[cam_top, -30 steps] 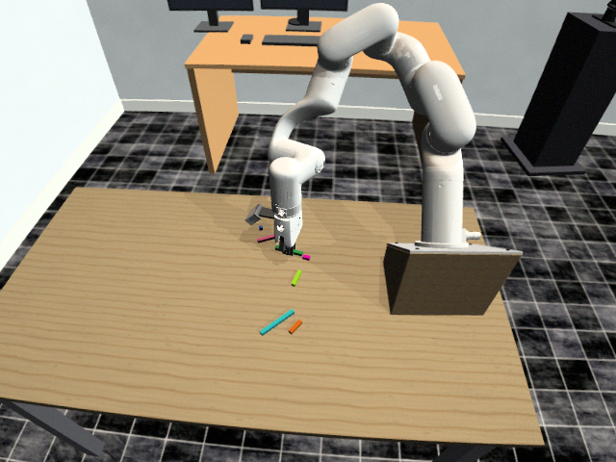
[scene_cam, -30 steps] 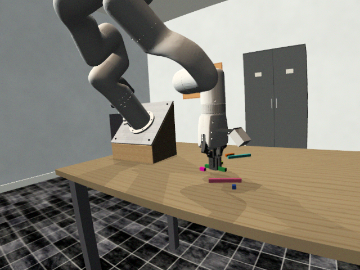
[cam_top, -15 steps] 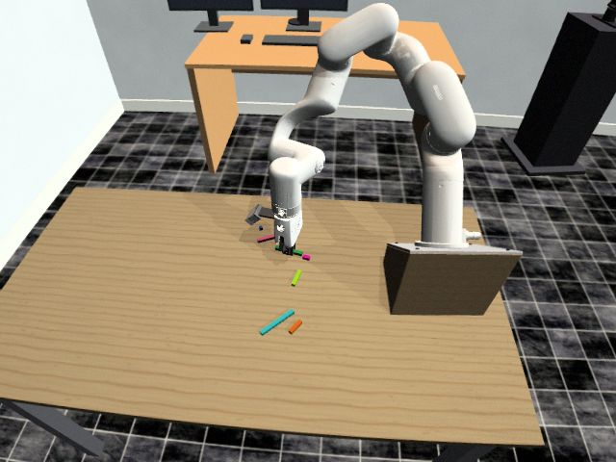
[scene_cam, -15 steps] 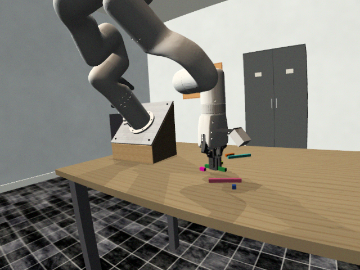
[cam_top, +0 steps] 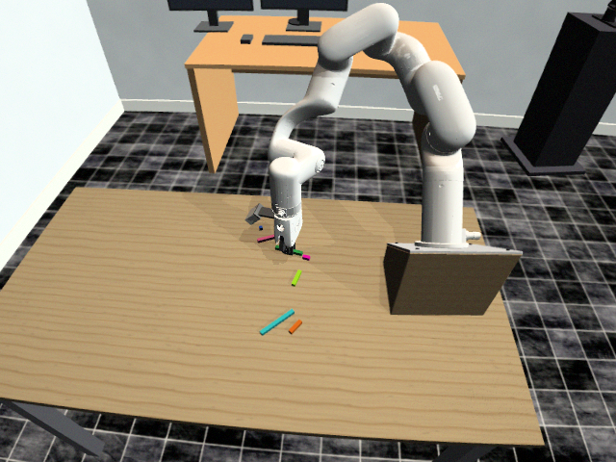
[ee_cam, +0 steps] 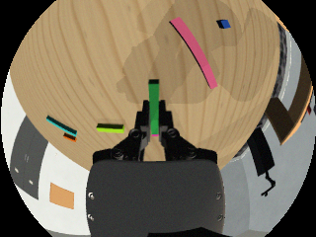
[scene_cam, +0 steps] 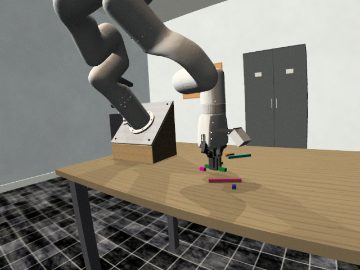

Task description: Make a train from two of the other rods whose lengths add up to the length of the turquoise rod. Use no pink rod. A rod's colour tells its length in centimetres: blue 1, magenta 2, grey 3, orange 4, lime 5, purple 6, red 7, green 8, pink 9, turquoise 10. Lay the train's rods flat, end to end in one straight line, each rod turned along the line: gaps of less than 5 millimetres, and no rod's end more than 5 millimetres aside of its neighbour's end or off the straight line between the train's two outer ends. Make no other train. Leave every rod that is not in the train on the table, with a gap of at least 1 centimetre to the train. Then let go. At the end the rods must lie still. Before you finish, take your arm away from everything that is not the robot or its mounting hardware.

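Right now the green rod is 20 mm below my hand. The rest, counted from my hand: lime rod: 90 mm to the left, 30 mm below, 20 mm behind; then pink rod: 70 mm to the right, 50 mm ahead, 30 mm below; then magenta rod: 50 mm behind, 30 mm below, 20 mm to the left.
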